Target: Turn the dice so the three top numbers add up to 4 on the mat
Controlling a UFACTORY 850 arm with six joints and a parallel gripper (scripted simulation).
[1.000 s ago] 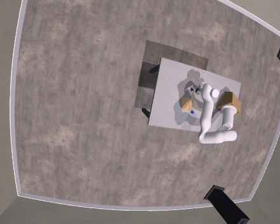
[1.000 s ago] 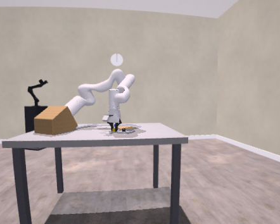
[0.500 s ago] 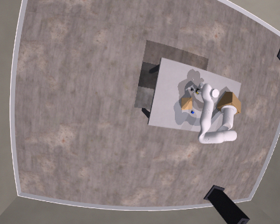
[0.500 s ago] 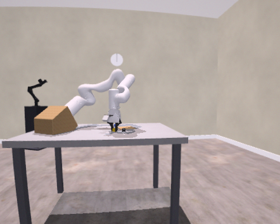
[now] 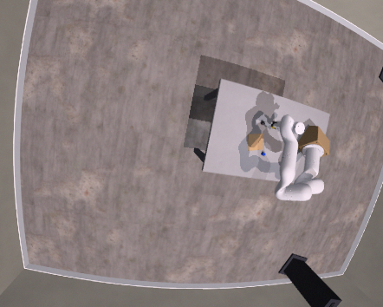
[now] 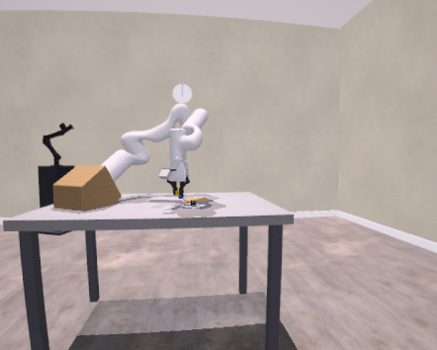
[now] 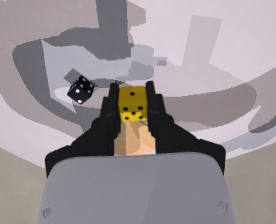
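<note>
The black die is 8 cm ahead of my hand, 6 cm below it and 1 cm to the left of it. Also, from my hand: yellow die (1 cm below); then tan mat (19 cm to the left, 7 cm below, 5 cm ahead); then blue die (24 cm to the left, 7 cm behind, 6 cm below).
</note>
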